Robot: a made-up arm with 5 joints.
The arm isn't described. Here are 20 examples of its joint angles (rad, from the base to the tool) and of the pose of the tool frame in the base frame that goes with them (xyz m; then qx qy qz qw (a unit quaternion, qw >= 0)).
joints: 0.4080 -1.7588 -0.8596 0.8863 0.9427
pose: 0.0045 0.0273 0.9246 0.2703 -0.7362 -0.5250 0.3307
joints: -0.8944 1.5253 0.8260 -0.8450 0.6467
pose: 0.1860 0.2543 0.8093 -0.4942 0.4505 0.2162 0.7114
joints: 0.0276 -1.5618 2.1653 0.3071 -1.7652
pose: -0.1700 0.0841 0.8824 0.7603 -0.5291 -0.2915 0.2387
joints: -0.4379 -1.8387 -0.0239 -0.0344 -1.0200
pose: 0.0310 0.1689 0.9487 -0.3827 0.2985 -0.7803 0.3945
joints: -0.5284 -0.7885 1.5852 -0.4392 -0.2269
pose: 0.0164 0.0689 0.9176 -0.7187 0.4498 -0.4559 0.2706
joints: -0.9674 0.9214 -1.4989 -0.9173 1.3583
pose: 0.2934 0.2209 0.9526 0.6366 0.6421 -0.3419 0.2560
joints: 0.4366 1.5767 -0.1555 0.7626 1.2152
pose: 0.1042 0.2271 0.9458 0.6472 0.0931 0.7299 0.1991
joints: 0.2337 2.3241 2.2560 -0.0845 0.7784
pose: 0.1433 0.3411 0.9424 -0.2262 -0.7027 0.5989 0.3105
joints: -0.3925 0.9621 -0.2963 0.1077 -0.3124
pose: 0.1679 0.2370 0.9332 -0.1197 0.0732 0.3816 0.9136
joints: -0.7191 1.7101 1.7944 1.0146 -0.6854
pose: 0.2976 0.2309 0.7527 -0.2972 -0.6881 0.6599 0.0533
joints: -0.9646 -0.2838 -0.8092 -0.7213 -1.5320
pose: 0.1749 0.2476 1.0124 -0.5941 0.4068 -0.0218 0.6936
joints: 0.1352 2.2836 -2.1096 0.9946 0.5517
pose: 0.0935 0.3029 1.0654 0.6689 0.6405 0.1103 0.3607
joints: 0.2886 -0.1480 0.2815 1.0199 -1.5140
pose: 0.1745 0.1034 0.8518 -0.6052 -0.3597 -0.3609 0.6116
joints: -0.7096 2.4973 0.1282 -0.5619 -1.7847
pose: 0.0816 0.2930 0.8674 0.4304 0.4063 -0.8059 0.0107
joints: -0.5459 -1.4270 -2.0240 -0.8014 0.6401
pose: -0.0866 0.2030 1.0498 0.7290 -0.3996 0.0360 0.5545
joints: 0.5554 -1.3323 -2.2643 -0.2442 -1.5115
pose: -0.0965 -0.0671 0.9349 0.5081 -0.1580 -0.4228 0.7336
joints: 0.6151 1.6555 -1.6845 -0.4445 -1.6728
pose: 0.1593 0.1267 1.0927 0.0882 -0.2814 0.8809 0.3701
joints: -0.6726 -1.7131 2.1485 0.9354 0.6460
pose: -0.1437 0.2401 0.9466 -0.6230 0.4488 -0.3662 0.5257
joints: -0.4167 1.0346 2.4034 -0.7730 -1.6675
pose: 0.2877 0.1040 0.8644 0.8456 0.1075 0.2264 0.4714
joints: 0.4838 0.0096 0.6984 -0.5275 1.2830
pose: 0.1465 0.0664 0.8782 0.4671 0.1531 -0.0763 0.8675
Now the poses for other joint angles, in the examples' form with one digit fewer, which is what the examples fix.
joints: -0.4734 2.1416 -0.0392 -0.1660 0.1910
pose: 0.112 0.301 0.898 -0.053 0.348 0.771 0.531
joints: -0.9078 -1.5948 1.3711 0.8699 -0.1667
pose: -0.092 0.202 0.907 -0.863 0.255 -0.375 0.221
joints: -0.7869 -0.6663 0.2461 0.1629 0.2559
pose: 0.096 0.153 0.942 -0.385 -0.078 -0.392 0.832
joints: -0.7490 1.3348 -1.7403 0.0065 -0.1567
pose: 0.288 0.276 0.951 0.442 0.525 0.131 0.715
